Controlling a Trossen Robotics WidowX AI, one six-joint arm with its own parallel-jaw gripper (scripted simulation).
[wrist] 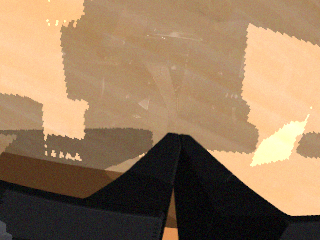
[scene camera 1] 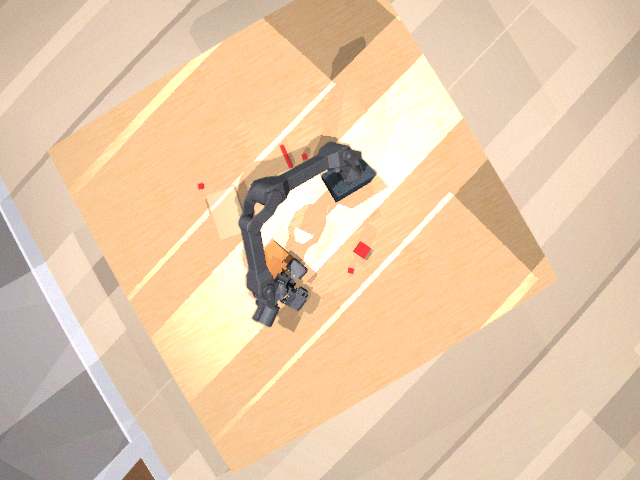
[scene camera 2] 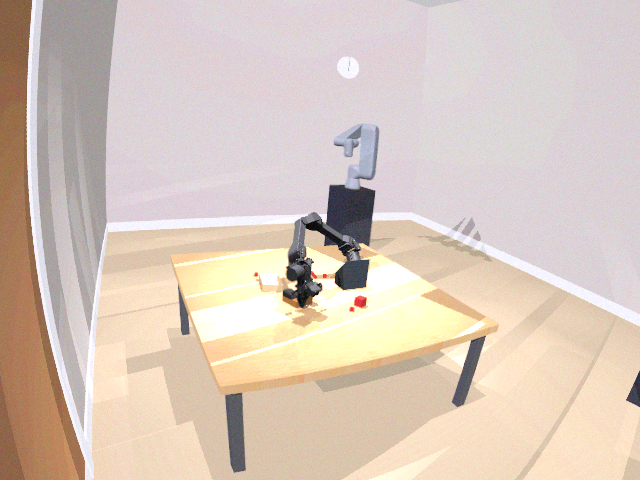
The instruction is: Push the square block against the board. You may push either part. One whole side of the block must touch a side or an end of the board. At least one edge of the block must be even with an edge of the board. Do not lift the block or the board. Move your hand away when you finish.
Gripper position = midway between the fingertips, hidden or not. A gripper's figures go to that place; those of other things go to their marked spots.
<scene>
My gripper (scene camera 1: 284,283): 1.25 m from the lens. A board (scene camera 1: 226,208) is 1.26 m from the lens.
</scene>
